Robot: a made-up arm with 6 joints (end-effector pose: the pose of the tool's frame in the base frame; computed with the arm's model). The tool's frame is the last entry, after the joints.
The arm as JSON. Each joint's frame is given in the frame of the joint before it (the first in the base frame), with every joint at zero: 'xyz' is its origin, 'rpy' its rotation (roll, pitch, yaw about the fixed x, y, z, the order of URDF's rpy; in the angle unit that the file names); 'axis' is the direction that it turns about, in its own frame. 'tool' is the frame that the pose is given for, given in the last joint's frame.
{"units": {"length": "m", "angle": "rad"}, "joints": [
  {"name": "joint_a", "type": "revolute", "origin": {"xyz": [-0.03, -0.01, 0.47], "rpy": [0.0, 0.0, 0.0]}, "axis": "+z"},
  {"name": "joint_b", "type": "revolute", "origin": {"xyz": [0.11, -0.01, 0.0], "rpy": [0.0, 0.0, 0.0]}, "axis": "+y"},
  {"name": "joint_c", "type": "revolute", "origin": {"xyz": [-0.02, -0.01, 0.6], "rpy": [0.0, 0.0, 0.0]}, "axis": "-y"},
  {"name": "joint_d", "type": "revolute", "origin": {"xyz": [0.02, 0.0, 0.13], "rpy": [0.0, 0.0, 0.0]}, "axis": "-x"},
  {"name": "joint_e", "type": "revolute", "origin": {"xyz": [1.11, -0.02, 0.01], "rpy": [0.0, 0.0, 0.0]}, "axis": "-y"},
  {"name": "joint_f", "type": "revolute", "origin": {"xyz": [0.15, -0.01, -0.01], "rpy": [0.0, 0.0, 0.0]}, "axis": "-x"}
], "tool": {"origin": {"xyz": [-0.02, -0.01, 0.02], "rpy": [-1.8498, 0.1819, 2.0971]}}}
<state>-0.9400 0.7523 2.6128 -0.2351 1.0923 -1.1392</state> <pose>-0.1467 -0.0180 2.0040 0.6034 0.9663 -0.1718</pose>
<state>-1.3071 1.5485 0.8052 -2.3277 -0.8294 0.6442</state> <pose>0.4718 -1.6601 -0.2056 -0.8957 -1.8388 -1.0115</pose>
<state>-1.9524 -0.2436 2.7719 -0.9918 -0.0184 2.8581</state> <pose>0.4490 1.2170 1.0994 0.8236 -2.2832 0.6585</pose>
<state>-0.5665 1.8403 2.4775 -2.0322 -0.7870 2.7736</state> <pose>1.3308 -0.7863 1.1763 1.9322 0.6875 -1.5108</pose>
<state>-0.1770 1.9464 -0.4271 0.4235 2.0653 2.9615</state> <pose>0.0444 -0.0015 -0.6794 0.6528 -0.7328 -1.8528</pose>
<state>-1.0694 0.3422 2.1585 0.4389 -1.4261 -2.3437</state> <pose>-0.1291 -0.0500 2.1180 1.4274 2.1447 1.6746</pose>
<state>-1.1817 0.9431 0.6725 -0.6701 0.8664 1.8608</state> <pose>0.5734 -1.7230 0.7126 -1.4959 0.8449 1.2974</pose>
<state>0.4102 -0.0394 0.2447 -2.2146 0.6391 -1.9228</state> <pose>1.1357 0.4468 1.4708 1.0074 -0.4234 -2.4288</pose>
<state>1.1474 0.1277 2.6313 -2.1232 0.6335 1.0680</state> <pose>-0.3009 -0.8320 1.7470 -0.6874 2.1607 1.6841</pose>
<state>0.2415 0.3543 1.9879 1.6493 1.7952 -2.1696</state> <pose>0.0071 0.1290 2.1573 0.0939 1.1566 -1.3122</pose>
